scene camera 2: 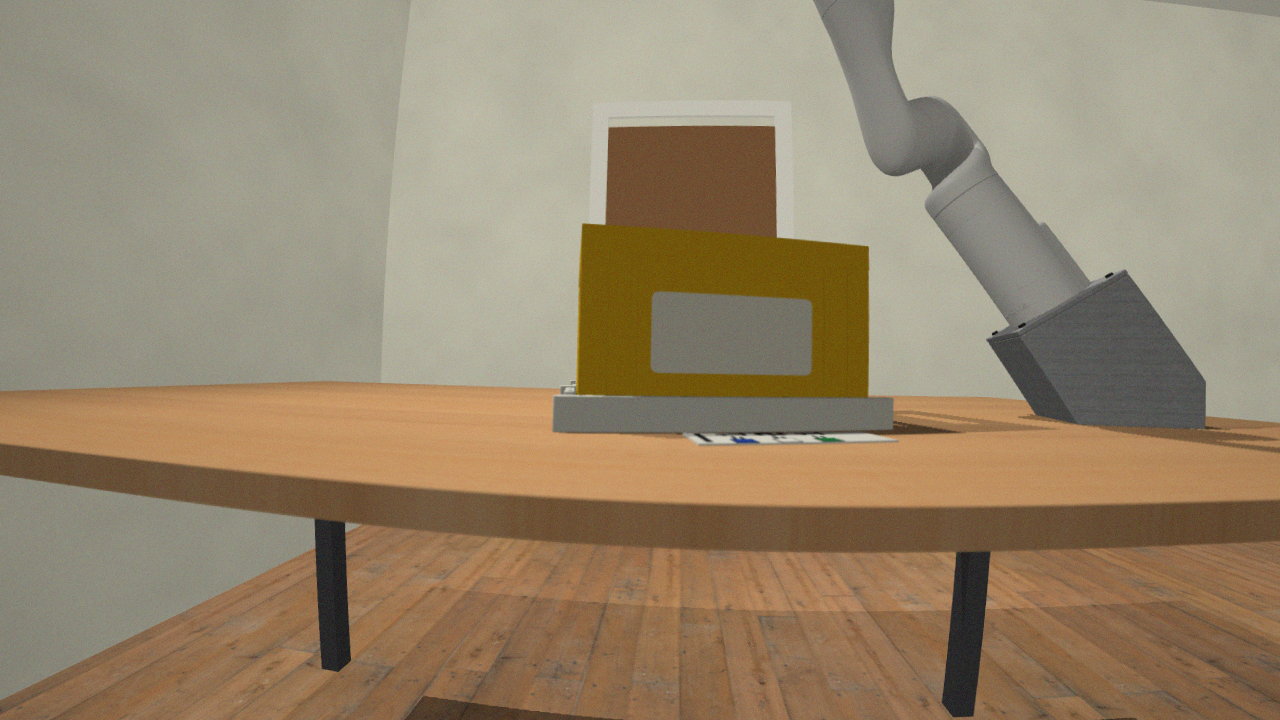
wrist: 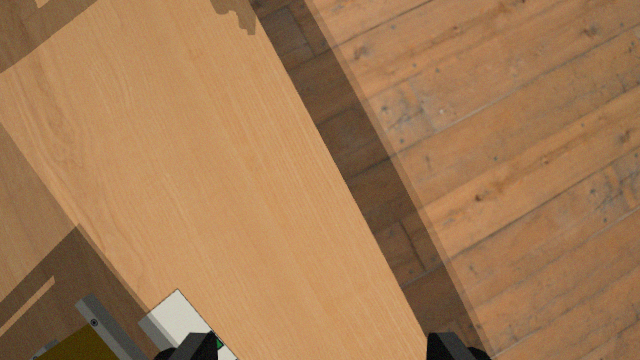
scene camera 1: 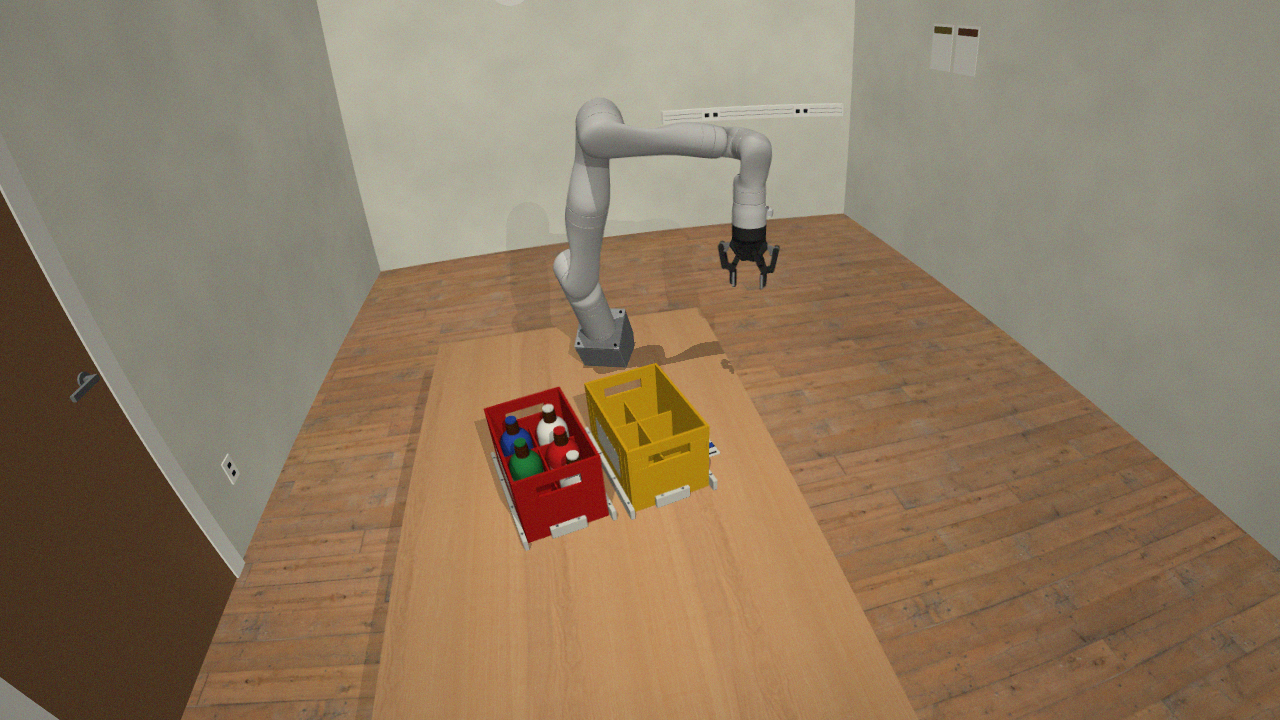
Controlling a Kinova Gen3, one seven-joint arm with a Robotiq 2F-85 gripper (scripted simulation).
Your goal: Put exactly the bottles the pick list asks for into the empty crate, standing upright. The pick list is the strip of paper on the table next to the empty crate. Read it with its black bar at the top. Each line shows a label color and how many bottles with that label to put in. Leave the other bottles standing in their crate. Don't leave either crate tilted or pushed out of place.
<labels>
A red bottle shows in scene camera 1 (pixel 556 453); in the wrist view it is out of frame. A green bottle shows in scene camera 1 (pixel 524 463); in scene camera 2 it is hidden by a yellow crate, in the wrist view it is out of frame.
</labels>
